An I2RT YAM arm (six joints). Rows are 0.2 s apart.
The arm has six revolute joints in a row. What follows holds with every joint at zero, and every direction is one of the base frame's.
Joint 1 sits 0.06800 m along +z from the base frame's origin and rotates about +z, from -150.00 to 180.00 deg.
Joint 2 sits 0.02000 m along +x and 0.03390 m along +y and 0.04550 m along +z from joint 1 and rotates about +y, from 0.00 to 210.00 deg.
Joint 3 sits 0.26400 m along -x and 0.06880 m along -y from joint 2 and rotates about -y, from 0.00 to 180.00 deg.
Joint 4 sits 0.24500 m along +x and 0.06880 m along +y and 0.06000 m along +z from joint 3 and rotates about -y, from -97.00 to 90.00 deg.
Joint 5 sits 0.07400 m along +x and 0.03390 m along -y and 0.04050 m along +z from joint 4 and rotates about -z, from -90.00 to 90.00 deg.
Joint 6 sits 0.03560 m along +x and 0.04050 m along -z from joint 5 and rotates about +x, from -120.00 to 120.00 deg.
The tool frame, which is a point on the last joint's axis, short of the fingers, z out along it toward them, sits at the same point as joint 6; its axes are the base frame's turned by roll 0.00, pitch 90.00 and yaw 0.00 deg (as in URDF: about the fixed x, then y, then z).
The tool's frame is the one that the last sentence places.
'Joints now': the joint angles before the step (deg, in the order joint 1, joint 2, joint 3, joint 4, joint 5, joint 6). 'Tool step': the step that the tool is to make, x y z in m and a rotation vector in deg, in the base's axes. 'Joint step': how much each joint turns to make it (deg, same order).
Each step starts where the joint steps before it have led.
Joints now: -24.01 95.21 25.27 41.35 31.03 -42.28
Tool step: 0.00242 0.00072 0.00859 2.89 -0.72 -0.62
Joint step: 0.26 -2.63 1.81 -6.72 -0.69 3.47
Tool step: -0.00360 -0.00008 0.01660 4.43 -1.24 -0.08
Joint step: -0.65 -5.40 1.82 -9.86 -2.90 4.05
